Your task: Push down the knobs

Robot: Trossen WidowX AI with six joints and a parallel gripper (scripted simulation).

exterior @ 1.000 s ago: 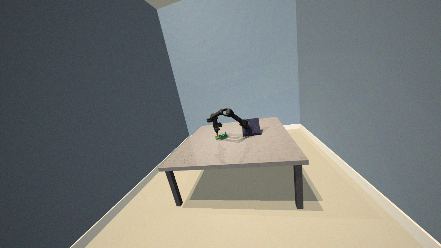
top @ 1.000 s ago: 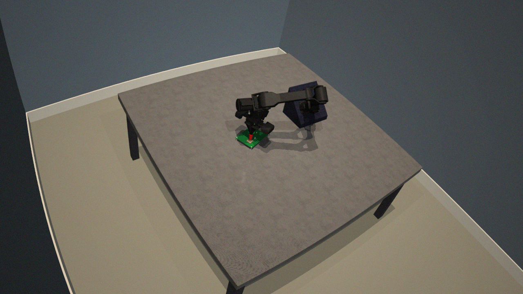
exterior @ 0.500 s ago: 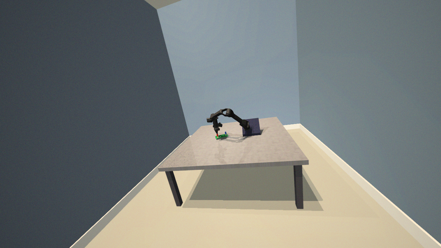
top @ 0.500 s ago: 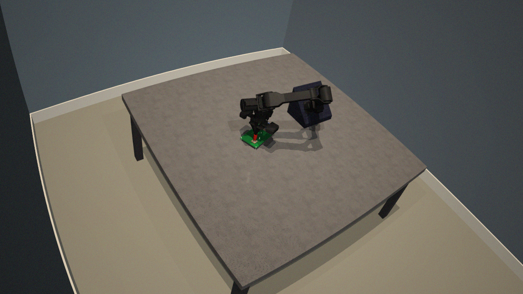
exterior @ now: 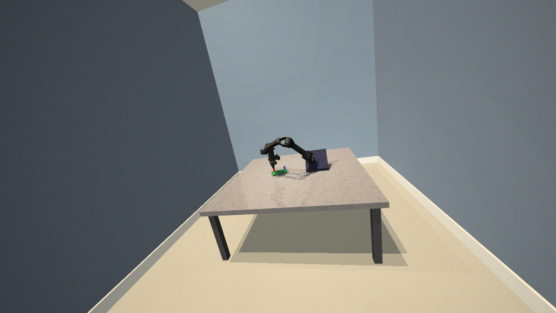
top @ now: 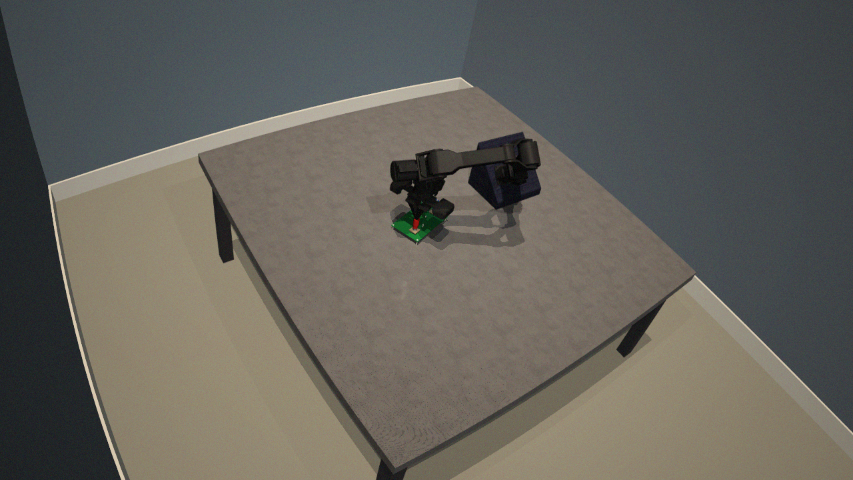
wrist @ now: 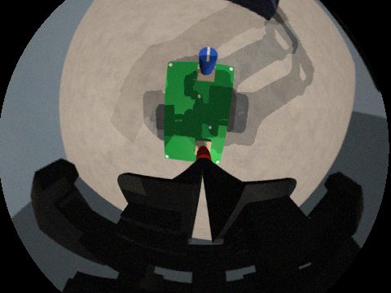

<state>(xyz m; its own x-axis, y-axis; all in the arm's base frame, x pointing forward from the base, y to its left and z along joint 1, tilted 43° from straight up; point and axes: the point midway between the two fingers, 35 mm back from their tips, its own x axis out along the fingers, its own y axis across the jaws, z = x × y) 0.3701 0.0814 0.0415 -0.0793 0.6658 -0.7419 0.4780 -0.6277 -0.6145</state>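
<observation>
The red knob lies 2 cm below my gripper tip. Also, from my gripper tip: blue knob: 10 cm behind, 5 cm to the right, 1 cm below.
</observation>
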